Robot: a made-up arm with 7 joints. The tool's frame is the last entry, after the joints.
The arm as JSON. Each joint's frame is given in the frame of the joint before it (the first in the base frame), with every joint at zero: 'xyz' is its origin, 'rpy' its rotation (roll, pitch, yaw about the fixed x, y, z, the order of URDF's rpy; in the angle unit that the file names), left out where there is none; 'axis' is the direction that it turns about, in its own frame. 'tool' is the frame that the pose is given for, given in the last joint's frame.
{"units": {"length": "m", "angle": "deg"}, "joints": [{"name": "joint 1", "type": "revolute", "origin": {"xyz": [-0.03, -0.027, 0.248], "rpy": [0.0, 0.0, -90.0]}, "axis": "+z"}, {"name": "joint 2", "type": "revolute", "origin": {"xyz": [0.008, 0.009, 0.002], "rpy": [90.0, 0.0, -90.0]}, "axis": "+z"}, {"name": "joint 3", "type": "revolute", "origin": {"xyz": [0.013, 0.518, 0.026], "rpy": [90.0, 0.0, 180.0]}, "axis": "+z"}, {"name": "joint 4", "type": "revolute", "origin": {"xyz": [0.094, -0.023, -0.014], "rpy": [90.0, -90.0, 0.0]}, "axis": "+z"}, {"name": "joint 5", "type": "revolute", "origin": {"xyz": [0.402, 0.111, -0.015], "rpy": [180.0, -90.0, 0.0]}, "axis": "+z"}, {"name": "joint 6", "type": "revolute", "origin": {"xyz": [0.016, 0.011, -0.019], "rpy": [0.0, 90.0, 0.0]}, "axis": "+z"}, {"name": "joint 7", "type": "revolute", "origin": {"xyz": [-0.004, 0.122, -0.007], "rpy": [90.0, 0.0, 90.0]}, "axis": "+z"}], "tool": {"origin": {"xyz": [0.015, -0.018, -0.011], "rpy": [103.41, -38.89, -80.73]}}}
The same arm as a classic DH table. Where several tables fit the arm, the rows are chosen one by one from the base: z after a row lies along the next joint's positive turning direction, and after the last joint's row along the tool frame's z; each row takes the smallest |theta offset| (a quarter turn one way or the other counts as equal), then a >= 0, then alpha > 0; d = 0 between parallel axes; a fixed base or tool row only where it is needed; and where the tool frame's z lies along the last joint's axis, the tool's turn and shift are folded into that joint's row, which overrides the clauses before.
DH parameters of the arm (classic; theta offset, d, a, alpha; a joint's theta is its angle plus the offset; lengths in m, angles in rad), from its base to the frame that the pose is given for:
base (fixed): 0.7328 0 -0.0404 0
joint 1: -0.7328 0.25 0.009 -1.5708
joint 2: 0 0.018 -0.013 1.5708
joint 3: 0 0.504 0.094 1.5708
joint 4: 0 0.008 -0.111 -1.5708
joint 5: 0 0.383 0.011 1.5708
joint 6: 0 0.009 0.122 1.5708
joint 7: -1.2604 -0.0166 0.0217 1.7523
tool (fixed): 0.6923 -0.0089 0 0

